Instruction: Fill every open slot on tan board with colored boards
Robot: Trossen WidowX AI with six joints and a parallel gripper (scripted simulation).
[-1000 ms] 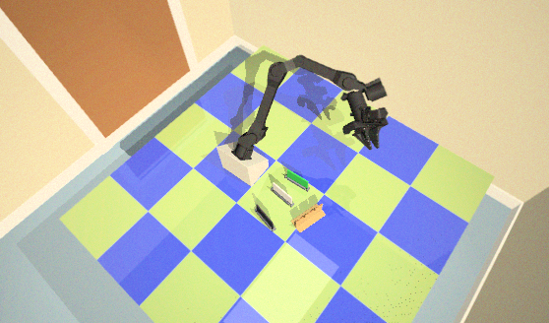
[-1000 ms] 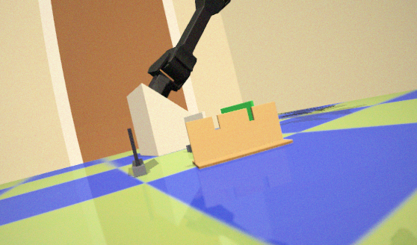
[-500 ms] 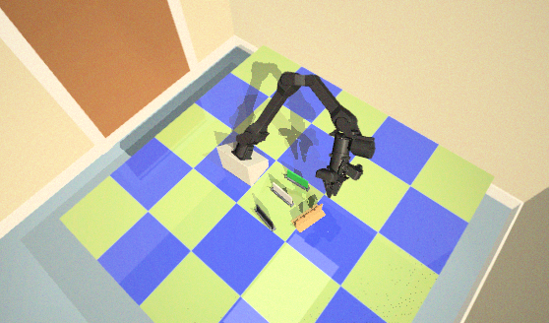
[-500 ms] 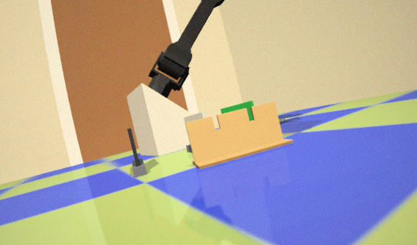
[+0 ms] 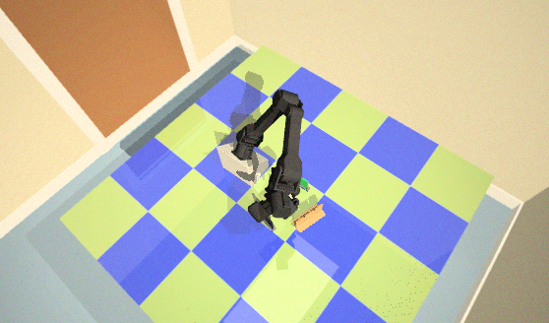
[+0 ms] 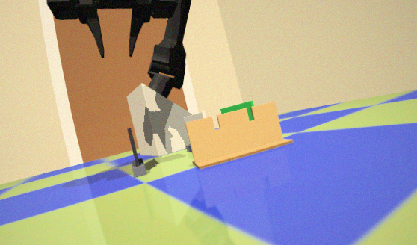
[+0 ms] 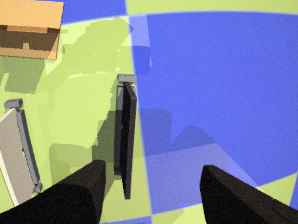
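Right now the thin black board is 50 mm behind my gripper tip and 150 mm below it. The rest, counted from my gripper tip: tan board 60 mm ahead, 130 mm to the left, 150 mm below; green board 80 mm behind, 200 mm to the left, 150 mm below.
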